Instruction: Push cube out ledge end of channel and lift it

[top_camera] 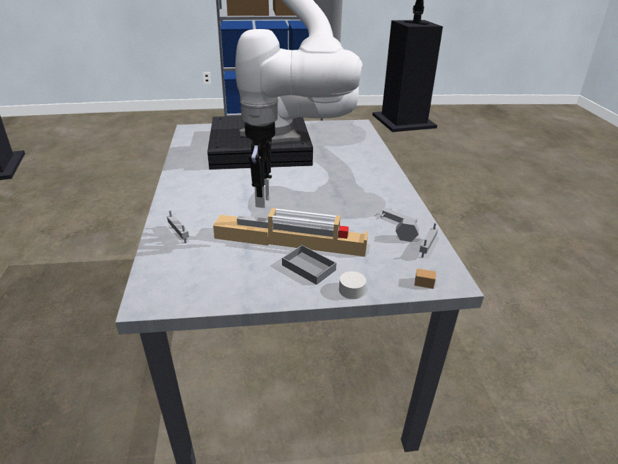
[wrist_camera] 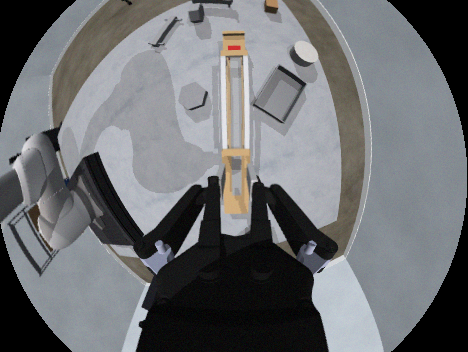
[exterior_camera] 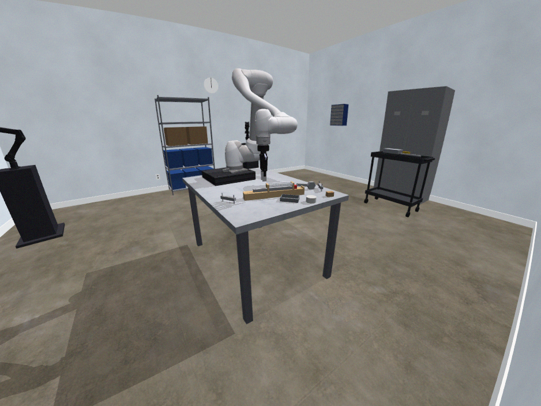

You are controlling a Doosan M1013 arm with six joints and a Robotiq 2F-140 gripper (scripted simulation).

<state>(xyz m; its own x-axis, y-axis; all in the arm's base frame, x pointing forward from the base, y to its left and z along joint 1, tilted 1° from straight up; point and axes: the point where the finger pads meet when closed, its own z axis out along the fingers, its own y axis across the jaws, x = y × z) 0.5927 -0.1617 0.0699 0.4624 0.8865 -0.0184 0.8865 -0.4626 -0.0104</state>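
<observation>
Now: the red cube 100 mm ahead of my hand, 200 mm to the left of it and 90 mm below it. Round my hand: grey tray 160 mm ahead, 90 mm to the left, 140 mm below; then tan wooden channel 50 mm ahead, 100 mm to the left, 90 mm below; then grey push rod 100 mm below.
</observation>
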